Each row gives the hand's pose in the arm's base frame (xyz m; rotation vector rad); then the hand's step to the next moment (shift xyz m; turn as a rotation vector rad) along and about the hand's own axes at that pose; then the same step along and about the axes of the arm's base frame.
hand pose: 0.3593 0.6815 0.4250 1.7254 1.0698 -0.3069
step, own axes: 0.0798 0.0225 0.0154 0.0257 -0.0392 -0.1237
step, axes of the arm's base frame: 0.0672 0.0259 -0.0440 -0.0500 0.1219 0.0120
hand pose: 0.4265 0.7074 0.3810 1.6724 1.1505 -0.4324
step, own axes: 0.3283 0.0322 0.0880 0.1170 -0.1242 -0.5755
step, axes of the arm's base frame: 0.2055 0.0796 -0.2608 -0.1847 0.5642 0.0890
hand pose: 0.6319 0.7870 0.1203 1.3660 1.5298 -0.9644
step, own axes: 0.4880 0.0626 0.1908 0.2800 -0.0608 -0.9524
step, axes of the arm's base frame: 0.0590 -0.0052 -0.5244 -0.1657 0.9785 0.0649
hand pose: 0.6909 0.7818 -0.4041 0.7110 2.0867 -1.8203
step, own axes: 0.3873 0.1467 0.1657 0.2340 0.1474 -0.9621
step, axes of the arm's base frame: -0.2644 -0.0811 -0.3500 -0.0149 0.9973 -0.0850
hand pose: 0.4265 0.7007 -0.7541 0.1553 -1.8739 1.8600
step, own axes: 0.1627 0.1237 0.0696 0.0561 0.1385 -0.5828
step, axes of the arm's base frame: -0.2112 -0.0174 -0.0413 0.0454 0.5853 -0.1318
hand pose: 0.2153 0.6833 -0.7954 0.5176 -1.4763 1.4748
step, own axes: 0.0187 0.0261 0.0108 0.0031 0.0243 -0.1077
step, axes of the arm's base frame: -0.0337 0.0007 0.0037 0.0128 0.1056 -0.0297
